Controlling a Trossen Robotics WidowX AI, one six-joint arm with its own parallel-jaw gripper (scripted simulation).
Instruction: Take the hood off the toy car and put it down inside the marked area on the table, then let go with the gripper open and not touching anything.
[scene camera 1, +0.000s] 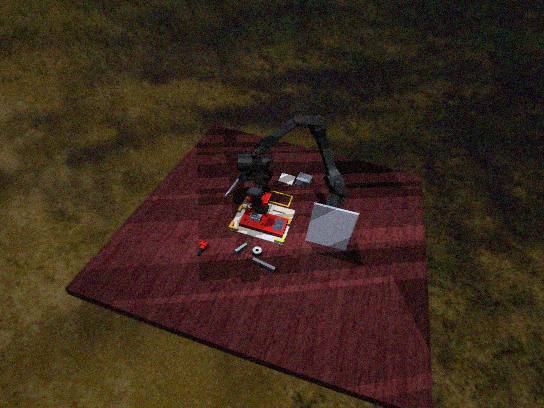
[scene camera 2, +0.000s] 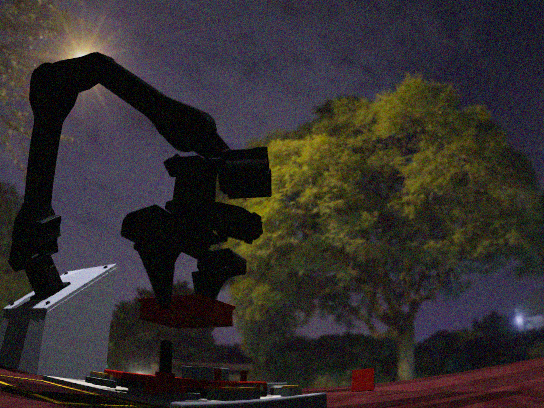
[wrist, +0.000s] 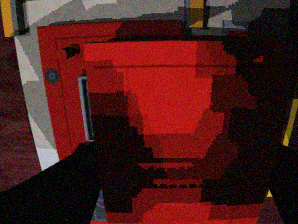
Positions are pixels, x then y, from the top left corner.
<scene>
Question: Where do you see the gripper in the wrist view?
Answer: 184, 150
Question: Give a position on a red toy car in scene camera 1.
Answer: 270, 224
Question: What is the gripper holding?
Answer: A red hood.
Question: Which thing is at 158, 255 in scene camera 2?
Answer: The gripper.
</scene>
